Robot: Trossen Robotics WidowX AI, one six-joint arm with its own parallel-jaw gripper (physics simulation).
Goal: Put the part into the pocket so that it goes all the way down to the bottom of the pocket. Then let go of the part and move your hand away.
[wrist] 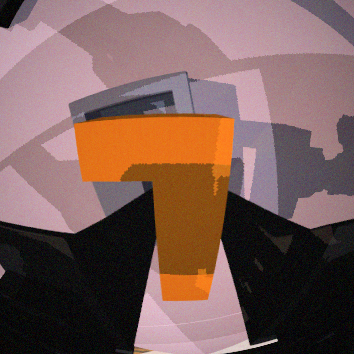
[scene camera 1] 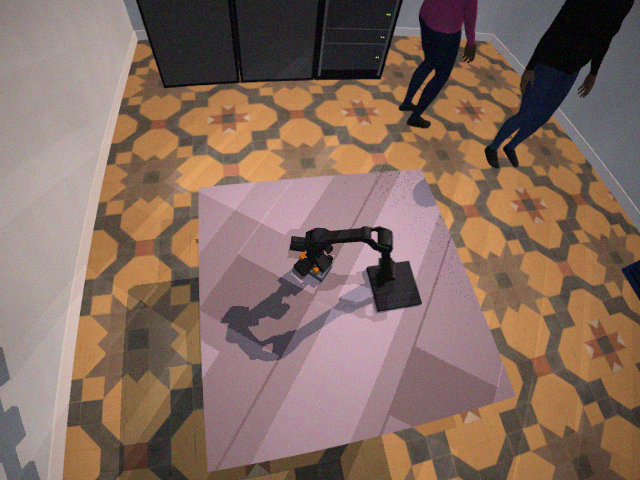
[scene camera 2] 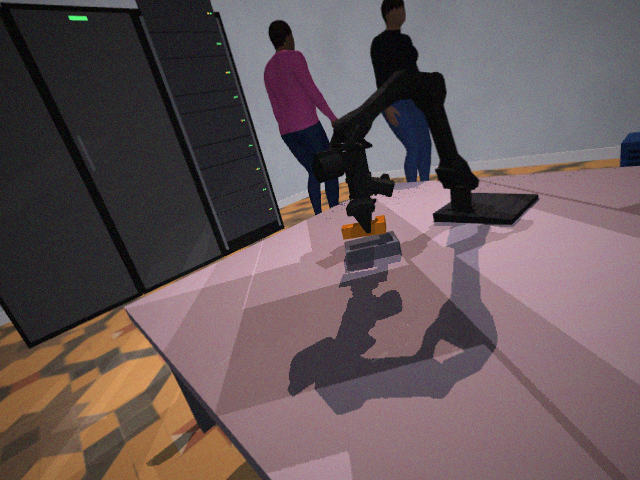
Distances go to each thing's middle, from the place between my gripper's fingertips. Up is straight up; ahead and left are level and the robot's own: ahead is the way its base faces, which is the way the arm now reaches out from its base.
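Counting from my hand, I find the orange L-shaped block point(wrist: 187, 156) 10 mm to the right, 10 mm behind and 10 mm above. The grey pocket block point(wrist: 168, 93) is 20 mm to the right of my hand, 20 mm behind it and 60 mm below it.
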